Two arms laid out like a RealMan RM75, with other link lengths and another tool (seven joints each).
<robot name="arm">
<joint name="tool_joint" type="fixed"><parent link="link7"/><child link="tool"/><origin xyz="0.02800 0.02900 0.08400" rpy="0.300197 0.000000 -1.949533"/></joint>
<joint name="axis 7" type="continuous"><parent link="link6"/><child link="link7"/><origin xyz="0.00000 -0.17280 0.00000" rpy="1.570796 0.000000 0.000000"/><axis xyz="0 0 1"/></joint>
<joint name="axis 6" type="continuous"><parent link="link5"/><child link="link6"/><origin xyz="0.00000 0.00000 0.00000" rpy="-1.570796 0.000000 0.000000"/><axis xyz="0 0 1"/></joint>
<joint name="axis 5" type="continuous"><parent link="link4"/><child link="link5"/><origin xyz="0.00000 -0.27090 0.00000" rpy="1.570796 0.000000 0.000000"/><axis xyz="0 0 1"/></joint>
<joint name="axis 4" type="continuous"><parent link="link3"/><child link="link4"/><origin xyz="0.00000 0.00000 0.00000" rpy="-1.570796 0.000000 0.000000"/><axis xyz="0 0 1"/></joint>
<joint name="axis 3" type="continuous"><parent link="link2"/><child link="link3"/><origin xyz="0.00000 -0.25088 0.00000" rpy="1.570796 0.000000 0.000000"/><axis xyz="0 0 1"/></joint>
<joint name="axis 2" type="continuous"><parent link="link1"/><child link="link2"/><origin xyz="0.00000 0.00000 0.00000" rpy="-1.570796 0.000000 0.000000"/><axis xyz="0 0 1"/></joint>
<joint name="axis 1" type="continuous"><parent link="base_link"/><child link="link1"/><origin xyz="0.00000 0.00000 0.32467" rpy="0.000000 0.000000 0.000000"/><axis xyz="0 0 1"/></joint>
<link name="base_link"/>
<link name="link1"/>
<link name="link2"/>
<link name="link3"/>
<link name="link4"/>
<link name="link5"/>
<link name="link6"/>
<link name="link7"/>
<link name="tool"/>
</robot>
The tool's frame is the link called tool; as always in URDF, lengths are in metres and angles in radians. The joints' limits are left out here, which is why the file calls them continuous.
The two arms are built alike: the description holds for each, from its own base.
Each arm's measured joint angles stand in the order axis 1, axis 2, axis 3, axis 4, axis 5, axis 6, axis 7.
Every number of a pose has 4 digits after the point.
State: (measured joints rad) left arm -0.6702 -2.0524 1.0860 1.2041 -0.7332 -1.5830 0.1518; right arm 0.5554 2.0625 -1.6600 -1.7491 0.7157 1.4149 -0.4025
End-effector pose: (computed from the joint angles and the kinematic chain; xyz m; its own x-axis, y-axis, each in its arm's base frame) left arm -0.1560 0.4788 0.0202 -0.9772 -0.1573 0.1424 -0.1656 0.9850 -0.0484; right arm 0.0543 0.3694 -0.0407 -0.0177 0.9349 0.3545 0.9872 0.0726 -0.1421
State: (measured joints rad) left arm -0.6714 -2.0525 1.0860 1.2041 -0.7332 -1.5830 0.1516; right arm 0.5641 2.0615 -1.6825 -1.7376 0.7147 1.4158 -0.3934
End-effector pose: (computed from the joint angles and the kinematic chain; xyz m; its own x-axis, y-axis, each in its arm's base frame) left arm -0.1554 0.4790 0.0201 -0.9774 -0.1563 0.1423 -0.1646 0.9852 -0.0484; right arm 0.0549 0.3646 -0.0475 -0.0228 0.9414 0.3365 0.9890 0.0705 -0.1302
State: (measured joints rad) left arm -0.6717 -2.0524 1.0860 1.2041 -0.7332 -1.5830 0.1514; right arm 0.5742 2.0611 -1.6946 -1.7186 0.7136 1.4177 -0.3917
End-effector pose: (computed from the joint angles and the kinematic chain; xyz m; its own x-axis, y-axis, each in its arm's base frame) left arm -0.1553 0.4791 0.0202 -0.9774 -0.1562 0.1423 -0.1645 0.9852 -0.0483; right arm 0.0576 0.3626 -0.0527 -0.0246 0.9465 0.3217 0.9910 0.0656 -0.1171
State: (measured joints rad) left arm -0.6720 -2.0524 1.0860 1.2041 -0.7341 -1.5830 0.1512; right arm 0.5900 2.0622 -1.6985 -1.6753 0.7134 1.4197 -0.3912
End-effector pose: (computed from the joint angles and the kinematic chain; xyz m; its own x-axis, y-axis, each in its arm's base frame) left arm -0.1549 0.4791 0.0202 -0.9776 -0.1559 0.1414 -0.1642 0.9852 -0.0485; right arm 0.0652 0.3630 -0.0592 -0.0099 0.9527 0.3038 0.9941 0.0423 -0.1003
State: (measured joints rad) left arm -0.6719 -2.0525 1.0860 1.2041 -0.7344 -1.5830 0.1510; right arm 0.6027 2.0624 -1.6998 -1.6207 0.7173 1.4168 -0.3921
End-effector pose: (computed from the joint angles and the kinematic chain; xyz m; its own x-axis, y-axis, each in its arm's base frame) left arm -0.1549 0.4791 0.0201 -0.9776 -0.1561 0.1410 -0.1644 0.9852 -0.0486; right arm 0.0763 0.3642 -0.0662 0.0168 0.9582 0.2857 0.9964 0.0078 -0.0848
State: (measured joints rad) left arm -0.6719 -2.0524 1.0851 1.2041 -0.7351 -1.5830 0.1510; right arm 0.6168 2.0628 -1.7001 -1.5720 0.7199 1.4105 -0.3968
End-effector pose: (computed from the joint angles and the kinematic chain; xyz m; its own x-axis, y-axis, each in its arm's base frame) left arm -0.1548 0.4792 0.0204 -0.9777 -0.1565 0.1399 -0.1646 0.9852 -0.0482; right arm 0.0848 0.3662 -0.0721 0.0342 0.9615 0.2727 0.9973 -0.0152 -0.0714
